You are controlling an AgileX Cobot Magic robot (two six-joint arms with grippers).
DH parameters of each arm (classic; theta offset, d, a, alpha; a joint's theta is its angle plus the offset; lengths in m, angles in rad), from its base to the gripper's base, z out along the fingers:
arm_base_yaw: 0 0.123 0 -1.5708
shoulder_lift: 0.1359 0 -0.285 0
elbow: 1.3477 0 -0.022 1.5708
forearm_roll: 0 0.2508 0 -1.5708
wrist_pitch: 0 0 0.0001 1.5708
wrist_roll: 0 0.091 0 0
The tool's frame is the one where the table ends.
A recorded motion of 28 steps. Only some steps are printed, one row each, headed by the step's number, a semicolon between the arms.
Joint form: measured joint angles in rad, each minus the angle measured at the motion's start. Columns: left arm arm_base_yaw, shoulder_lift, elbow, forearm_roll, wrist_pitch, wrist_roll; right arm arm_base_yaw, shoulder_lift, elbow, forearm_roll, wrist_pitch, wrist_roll.
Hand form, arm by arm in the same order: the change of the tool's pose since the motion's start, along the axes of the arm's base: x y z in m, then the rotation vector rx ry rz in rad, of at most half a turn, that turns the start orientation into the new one. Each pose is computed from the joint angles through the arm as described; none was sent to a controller.
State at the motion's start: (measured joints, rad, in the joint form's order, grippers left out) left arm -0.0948 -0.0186 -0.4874 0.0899 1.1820 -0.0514; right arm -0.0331 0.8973 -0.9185 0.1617 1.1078 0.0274
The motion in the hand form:
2: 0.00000 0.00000 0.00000 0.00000 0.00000 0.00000; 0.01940 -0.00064 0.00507 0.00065 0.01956 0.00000
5: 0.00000 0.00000 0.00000 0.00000 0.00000 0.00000; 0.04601 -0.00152 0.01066 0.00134 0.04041 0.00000
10: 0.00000 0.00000 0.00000 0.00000 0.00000 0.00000; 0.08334 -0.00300 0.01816 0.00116 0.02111 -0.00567
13: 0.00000 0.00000 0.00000 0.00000 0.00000 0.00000; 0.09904 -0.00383 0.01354 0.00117 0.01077 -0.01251
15: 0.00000 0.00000 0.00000 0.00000 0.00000 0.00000; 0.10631 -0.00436 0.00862 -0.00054 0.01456 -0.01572
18: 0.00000 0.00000 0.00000 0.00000 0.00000 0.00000; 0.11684 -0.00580 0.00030 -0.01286 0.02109 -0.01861
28: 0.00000 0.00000 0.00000 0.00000 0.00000 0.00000; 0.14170 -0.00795 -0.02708 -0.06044 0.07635 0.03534
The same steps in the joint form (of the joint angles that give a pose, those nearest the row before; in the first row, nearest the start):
2: 0.0000 0.0000 0.0000 0.0000 0.0000 0.0000; 0.0000 0.0798 -0.0603 0.0000 0.0000 0.0000
5: 0.0000 0.0000 0.0000 0.0000 0.0000 0.0000; 0.0000 0.1844 -0.1439 0.0000 0.0000 0.0000
10: 0.0000 0.0000 0.0000 0.0000 0.0000 0.0000; 0.0000 0.3134 -0.2574 0.0000 -0.0353 0.0000
13: 0.0000 0.0000 0.0000 0.0000 0.0000 0.0000; 0.0000 0.3630 -0.2753 0.0000 -0.0779 0.0000
15: 0.0000 0.0000 0.0000 0.0000 0.0000 0.0000; 0.0000 0.3877 -0.2767 -0.0019 -0.0978 0.0000
18: 0.0000 0.0000 0.0000 0.0000 0.0000 0.0000; 0.0000 0.4245 -0.2767 -0.0132 -0.1285 -0.0020
28: 0.0000 0.0000 0.0000 0.0000 0.0000 0.0000; 0.0000 0.5295 -0.2775 -0.0270 -0.1707 -0.0703

